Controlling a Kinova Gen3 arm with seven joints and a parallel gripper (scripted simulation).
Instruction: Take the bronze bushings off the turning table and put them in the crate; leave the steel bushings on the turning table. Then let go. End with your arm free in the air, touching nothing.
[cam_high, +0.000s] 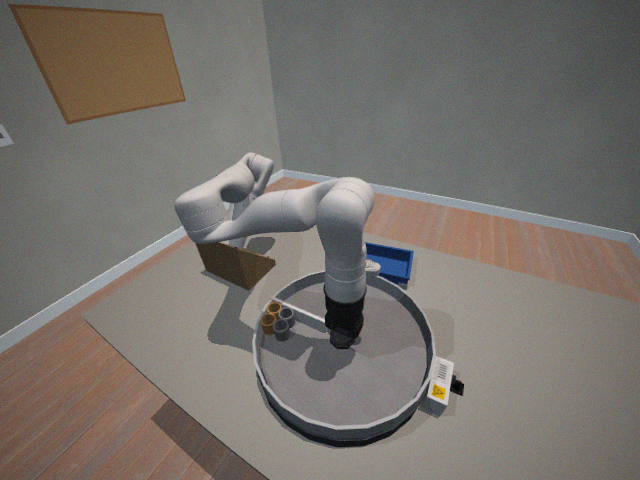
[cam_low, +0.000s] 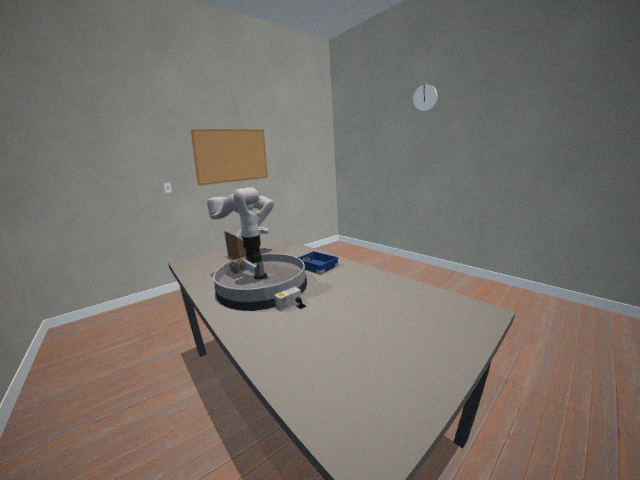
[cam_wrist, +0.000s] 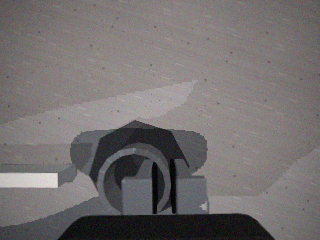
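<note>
My gripper is now 5 cm above the round grey turning table and 2 cm past it. The rest, counted from my hand: blue crate 34 cm to the left, 8 cm below, 4 cm behind.
</note>
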